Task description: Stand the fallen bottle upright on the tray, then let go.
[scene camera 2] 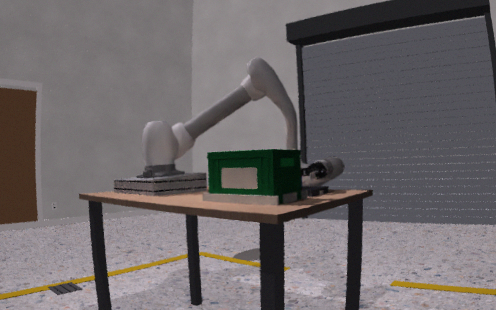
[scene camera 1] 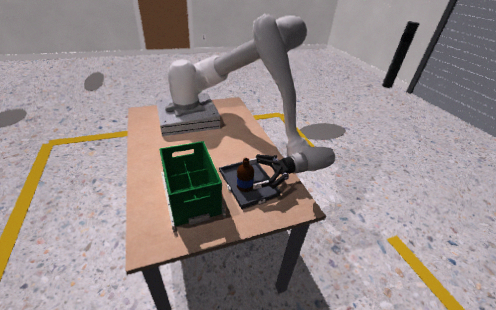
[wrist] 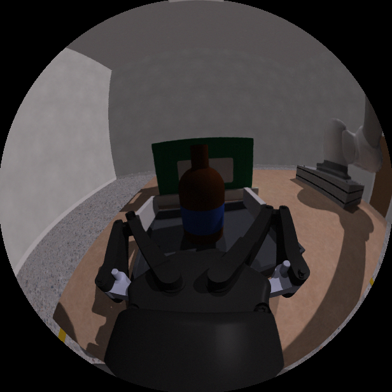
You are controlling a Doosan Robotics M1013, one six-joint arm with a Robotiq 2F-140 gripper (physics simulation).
Labels:
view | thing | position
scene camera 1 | my gripper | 248,174
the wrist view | my gripper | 199,199
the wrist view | brown bottle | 201,190

